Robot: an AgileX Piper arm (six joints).
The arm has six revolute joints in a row. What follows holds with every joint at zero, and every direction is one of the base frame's.
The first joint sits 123 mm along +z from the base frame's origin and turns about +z.
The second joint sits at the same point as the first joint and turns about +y.
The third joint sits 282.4 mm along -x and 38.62 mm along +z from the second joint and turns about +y.
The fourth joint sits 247.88 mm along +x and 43.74 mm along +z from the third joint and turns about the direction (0.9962, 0, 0.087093).
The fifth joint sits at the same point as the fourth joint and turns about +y.
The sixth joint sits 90.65 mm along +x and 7.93 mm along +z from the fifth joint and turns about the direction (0.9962, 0, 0.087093).
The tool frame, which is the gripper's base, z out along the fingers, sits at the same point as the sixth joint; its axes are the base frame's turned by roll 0, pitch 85 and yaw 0 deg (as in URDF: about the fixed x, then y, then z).
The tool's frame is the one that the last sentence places.
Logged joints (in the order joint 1, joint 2, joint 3, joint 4, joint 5, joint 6), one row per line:
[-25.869, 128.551, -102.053, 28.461, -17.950, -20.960]
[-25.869, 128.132, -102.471, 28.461, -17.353, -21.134]
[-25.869, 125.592, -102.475, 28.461, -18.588, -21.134]
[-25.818, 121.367, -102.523, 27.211, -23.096, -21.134]
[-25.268, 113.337, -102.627, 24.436, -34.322, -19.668]
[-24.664, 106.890, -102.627, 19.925, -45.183, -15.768]
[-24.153, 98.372, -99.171, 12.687, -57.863, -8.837]
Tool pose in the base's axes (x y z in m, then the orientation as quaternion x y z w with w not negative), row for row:
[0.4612, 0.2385, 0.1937, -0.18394, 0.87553, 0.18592, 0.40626]
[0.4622, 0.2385, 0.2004, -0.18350, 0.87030, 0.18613, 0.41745]
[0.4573, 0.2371, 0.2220, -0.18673, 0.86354, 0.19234, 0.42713]
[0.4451, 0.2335, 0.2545, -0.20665, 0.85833, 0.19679, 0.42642]
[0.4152, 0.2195, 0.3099, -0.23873, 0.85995, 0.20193, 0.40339]
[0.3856, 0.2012, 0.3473, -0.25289, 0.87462, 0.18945, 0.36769]
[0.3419, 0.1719, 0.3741, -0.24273, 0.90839, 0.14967, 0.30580]
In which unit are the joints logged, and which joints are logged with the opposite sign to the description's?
The joints are logged in degrees. Opposite sign: joint 1, joint 5.
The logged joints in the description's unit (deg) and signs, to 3 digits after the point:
[25.869, 128.551, -102.053, 28.461, 17.950, -20.960]
[25.869, 128.132, -102.471, 28.461, 17.353, -21.134]
[25.869, 125.592, -102.475, 28.461, 18.588, -21.134]
[25.818, 121.367, -102.523, 27.211, 23.096, -21.134]
[25.268, 113.337, -102.627, 24.436, 34.322, -19.668]
[24.664, 106.890, -102.627, 19.925, 45.183, -15.768]
[24.153, 98.372, -99.171, 12.687, 57.863, -8.837]

